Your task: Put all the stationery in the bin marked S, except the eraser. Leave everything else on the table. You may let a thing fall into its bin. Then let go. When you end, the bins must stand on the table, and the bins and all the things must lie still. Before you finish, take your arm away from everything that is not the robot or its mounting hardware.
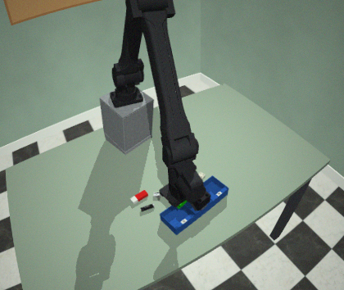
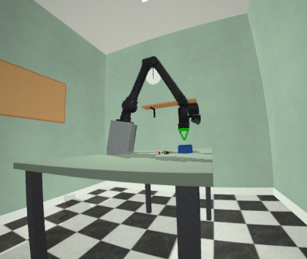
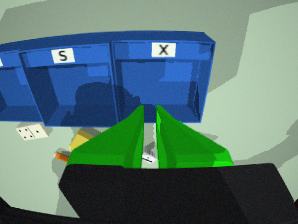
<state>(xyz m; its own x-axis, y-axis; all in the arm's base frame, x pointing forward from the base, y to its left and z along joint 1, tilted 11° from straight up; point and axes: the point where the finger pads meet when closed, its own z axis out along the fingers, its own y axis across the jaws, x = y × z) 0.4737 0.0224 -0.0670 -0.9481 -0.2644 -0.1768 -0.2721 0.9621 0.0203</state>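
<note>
The blue bin row lies 7 cm to the left of my hand, 6 cm below it and 2 cm behind it. From my hand the other things lie so: yellow pad 14 cm behind, 8 cm below, 5 cm to the left; white eraser 14 cm behind, 10 cm to the right, 8 cm below; black item 9 cm to the right, 9 cm behind, 8 cm below.
</note>
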